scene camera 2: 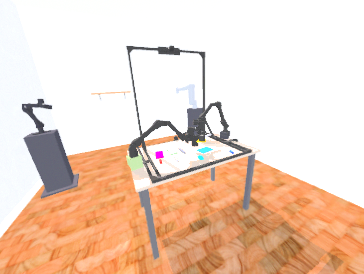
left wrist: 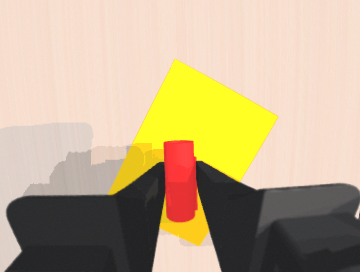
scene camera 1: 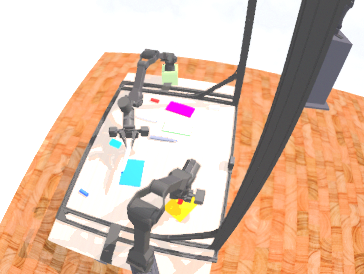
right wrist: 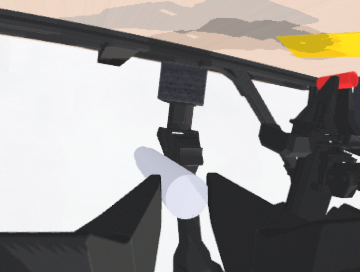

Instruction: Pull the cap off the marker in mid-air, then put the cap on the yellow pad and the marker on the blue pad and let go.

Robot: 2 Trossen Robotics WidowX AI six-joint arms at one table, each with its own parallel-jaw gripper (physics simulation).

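Frame: origin at the left arm's base, x ahead, y right, z down, level; millimetres.
Seen in the pictures: left gripper, between the fingertips: (left wrist: pixel 180 167) (scene camera 1: pixel 181 198) (right wrist: pixel 341 76); right gripper, between the fingertips: (scene camera 1: pixel 128 149) (right wrist: pixel 183 183); left arm's base, origin of its link: (scene camera 2: pixel 225 131) (scene camera 1: pixel 142 264) (right wrist: pixel 181 103); right arm's base, origin of its link: (scene camera 2: pixel 133 155) (scene camera 1: pixel 169 68).
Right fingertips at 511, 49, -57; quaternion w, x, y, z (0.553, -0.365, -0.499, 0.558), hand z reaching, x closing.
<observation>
Pixels of each thing's top centre, then the offset from my right fingertips to it, as dx, dy, dz.
- red cap, centre of its top: (left wrist: pixel 181 186) (right wrist: pixel 335 90) (scene camera 1: pixel 181 197) -245, +172, +85
- yellow pad, centre of its top: (left wrist: pixel 188 161) (right wrist: pixel 343 46) (scene camera 1: pixel 182 203) -250, +177, +144
- white marker, centre of its top: (right wrist: pixel 152 180) (scene camera 1: pixel 125 158) -57, -23, -15
- blue pad, centre of its top: (scene camera 1: pixel 131 172) (scene camera 2: pixel 204 149) -32, -16, +144
- magenta pad, centre of its top: (scene camera 1: pixel 180 108) +312, +315, +137
- small red piece, centre of its top: (scene camera 1: pixel 154 99) +415, +188, +124
- lilac pen-like item, centre of its top: (scene camera 1: pixel 163 137) +121, +177, +126
- small cyan piece, centre of its top: (scene camera 1: pixel 115 142) +158, -77, +130
- small blue piece, centre of its top: (scene camera 1: pixel 83 191) -102, -273, +124
My left gripper (scene camera 1: pixel 181 199) (left wrist: pixel 180 167) is shut on the red cap (scene camera 1: pixel 180 201) (left wrist: pixel 180 192) (right wrist: pixel 340 80). It holds the cap above the yellow pad (scene camera 1: pixel 182 212) (left wrist: pixel 215 115) (right wrist: pixel 347 42), which lies askew on the table. My right gripper (scene camera 1: pixel 130 142) (right wrist: pixel 183 183) is shut on the white marker (right wrist: pixel 186 197) (scene camera 1: pixel 127 154), which is uncapped and apart from the cap. The marker slants out from the fingers, in the air near the upper left edge of the blue pad (scene camera 1: pixel 134 172) (scene camera 2: pixel 204 150) as seen in scene camera 1.
A magenta pad (scene camera 1: pixel 180 109), a small red piece (scene camera 1: pixel 155 100), a lilac pen-like item (scene camera 1: pixel 163 138), a small cyan piece (scene camera 1: pixel 115 143) and a small blue piece (scene camera 1: pixel 83 192) lie on the table. A light green box (scene camera 1: pixel 170 75) is by the right arm's base. Dark rails border the table.
</observation>
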